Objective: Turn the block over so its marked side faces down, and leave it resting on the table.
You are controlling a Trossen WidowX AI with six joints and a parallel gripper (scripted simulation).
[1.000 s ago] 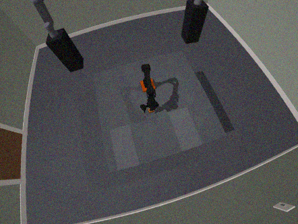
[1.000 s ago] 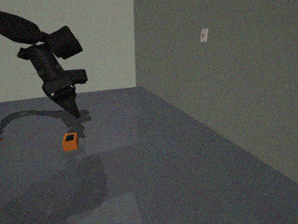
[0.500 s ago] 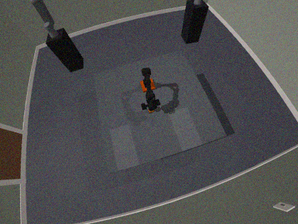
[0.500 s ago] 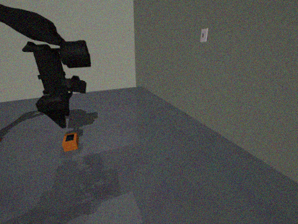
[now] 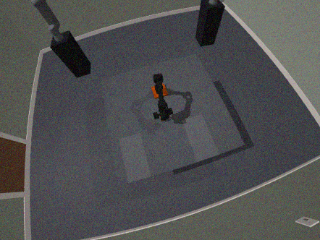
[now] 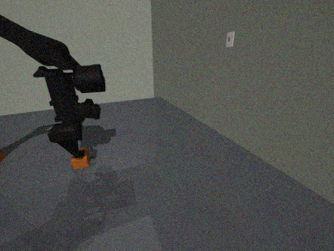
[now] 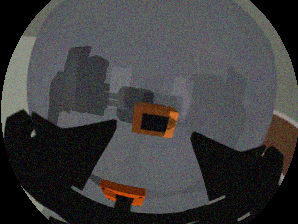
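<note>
The block lies 3 cm below my gripper tip.
</note>
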